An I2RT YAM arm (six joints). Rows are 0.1 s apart.
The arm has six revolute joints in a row. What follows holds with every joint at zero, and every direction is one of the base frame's.
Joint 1 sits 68 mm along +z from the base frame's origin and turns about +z.
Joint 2 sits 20 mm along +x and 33.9 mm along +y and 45.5 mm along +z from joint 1 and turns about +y.
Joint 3 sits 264 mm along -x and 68.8 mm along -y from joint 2 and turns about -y.
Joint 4 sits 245 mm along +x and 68.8 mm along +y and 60 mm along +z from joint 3 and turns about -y.
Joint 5 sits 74 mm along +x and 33.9 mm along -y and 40.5 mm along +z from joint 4 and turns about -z.
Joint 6 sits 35.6 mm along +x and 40.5 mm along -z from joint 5 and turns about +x.
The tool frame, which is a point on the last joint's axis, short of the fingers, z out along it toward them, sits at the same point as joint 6; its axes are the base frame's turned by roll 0, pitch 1.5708 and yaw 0 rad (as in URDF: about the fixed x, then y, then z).
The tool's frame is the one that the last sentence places.
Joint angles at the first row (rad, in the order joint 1, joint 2, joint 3, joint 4, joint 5, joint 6):
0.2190 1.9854 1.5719 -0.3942 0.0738 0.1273
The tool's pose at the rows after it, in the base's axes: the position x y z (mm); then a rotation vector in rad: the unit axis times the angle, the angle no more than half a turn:
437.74 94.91 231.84 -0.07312 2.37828 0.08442
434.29 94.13 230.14 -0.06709 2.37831 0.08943
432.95 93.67 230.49 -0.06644 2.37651 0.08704
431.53 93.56 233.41 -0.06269 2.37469 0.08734
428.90 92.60 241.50 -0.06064 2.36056 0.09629
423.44 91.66 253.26 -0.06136 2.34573 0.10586
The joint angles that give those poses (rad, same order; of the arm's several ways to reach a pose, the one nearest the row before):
0.2190 1.9763 1.5569 -0.3900 0.0690 0.1299
0.2188 1.9639 1.5324 -0.3774 0.0670 0.1356
0.2186 1.9580 1.5249 -0.3744 0.0690 0.1350
0.2192 1.9501 1.5251 -0.3806 0.0705 0.1380
0.2180 1.9304 1.5259 -0.3861 0.0657 0.1396
0.2182 1.8986 1.5251 -0.4016 0.0606 0.1404

